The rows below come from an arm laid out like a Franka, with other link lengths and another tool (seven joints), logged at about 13 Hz.
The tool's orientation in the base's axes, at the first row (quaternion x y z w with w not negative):
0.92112, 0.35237, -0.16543, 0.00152
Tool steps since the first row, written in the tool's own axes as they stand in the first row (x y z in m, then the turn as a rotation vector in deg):
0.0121, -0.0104, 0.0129, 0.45, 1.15, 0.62
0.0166, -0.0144, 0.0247, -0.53, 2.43, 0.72
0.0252, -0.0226, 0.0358, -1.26, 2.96, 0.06
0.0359, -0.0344, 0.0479, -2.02, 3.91, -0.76
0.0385, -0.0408, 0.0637, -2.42, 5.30, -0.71
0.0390, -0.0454, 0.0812, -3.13, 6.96, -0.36
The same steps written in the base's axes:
-0.0022, 0.0141, -0.0147, 0.87, -0.65, -0.85
-0.0053, 0.0186, -0.0268, 0.99, -2.26, -0.79
-0.0080, 0.0291, -0.0390, 1.03, -3.05, -0.01
-0.0119, 0.0434, -0.0523, 1.36, -4.16, 0.89
-0.0190, 0.0480, -0.0673, 1.97, -5.47, 0.81
-0.0270, 0.0497, -0.0835, 2.45, -7.22, 0.51

